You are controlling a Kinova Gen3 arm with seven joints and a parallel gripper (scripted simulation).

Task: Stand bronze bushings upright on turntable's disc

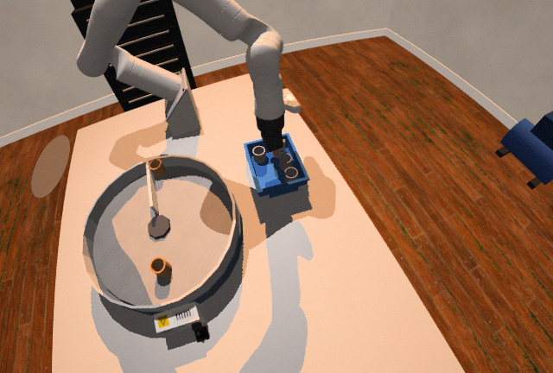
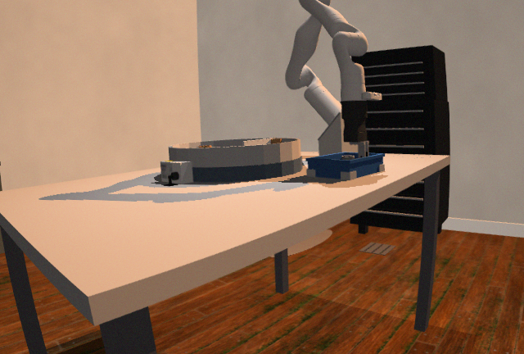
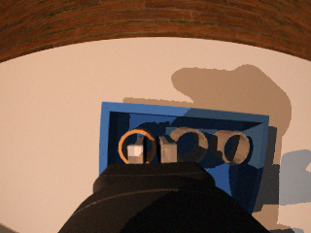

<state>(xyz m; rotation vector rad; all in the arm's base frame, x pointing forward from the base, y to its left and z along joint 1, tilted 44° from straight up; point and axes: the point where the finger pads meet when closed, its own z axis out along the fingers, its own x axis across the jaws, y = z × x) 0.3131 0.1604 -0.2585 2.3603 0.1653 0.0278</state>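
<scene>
The blue crate lies 4 cm ahead of my hand, 3 cm to the right of it and 2 cm below it. From my hand the other things lie so: turntable disc: 38 cm to the right, 17 cm ahead, 1 cm above.
</scene>
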